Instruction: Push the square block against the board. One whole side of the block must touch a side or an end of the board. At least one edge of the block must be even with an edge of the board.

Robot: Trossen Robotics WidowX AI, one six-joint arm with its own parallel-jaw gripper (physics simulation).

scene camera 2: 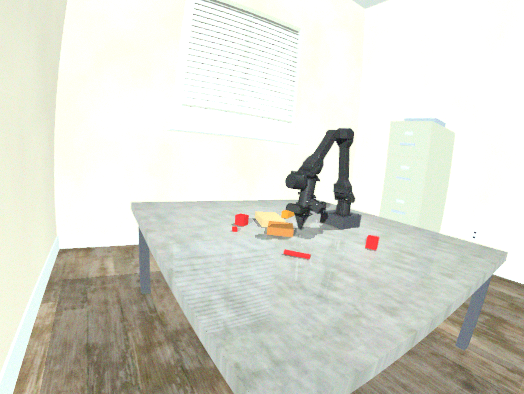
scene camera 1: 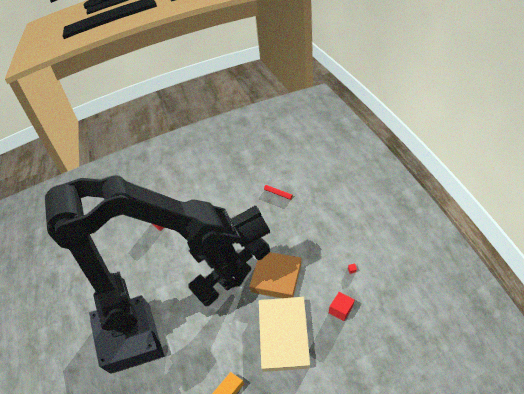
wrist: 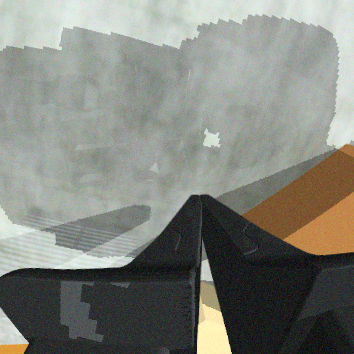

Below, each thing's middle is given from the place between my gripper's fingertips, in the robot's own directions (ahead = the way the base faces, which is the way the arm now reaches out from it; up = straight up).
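Scene:
The square block (scene camera 1: 276,275) sits 90 mm ahead of my hand and 10 mm to the right of it, and going by their middles, of the things named here it is the nearest to my hand. There is also the board (scene camera 1: 283,332), which I find 150 mm to the right of my hand and 50 mm ahead of it.

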